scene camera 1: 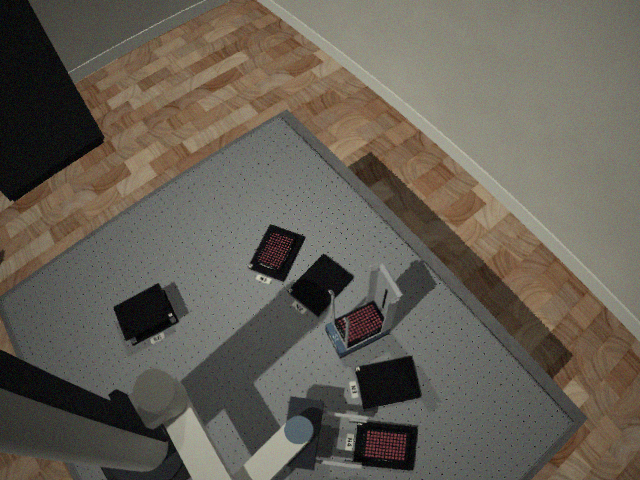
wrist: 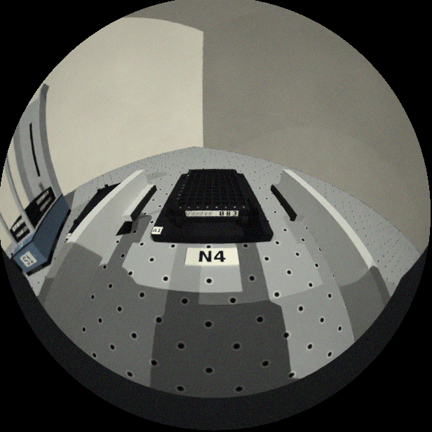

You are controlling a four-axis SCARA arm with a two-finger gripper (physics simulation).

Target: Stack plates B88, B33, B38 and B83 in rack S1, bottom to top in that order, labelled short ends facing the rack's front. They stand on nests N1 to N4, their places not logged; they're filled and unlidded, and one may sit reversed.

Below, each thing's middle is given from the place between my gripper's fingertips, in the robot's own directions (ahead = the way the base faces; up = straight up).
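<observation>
Nest N4 [wrist: 259, 230]: my gripper is 5 cm above it, 4 cm short of it and 4 cm to the left of it. Relative to my hand, the remaining positions are: nest N2 [scene camera 1: 314, 284], 5 cm below, 45 cm to the left, 20 cm ahead; nest N3 [scene camera 1: 388, 382], 5 cm below, 16 cm ahead, 9 cm to the left; nest N1 [scene camera 1: 281, 276], 5 cm below, 62 cm to the left, 16 cm ahead.
</observation>
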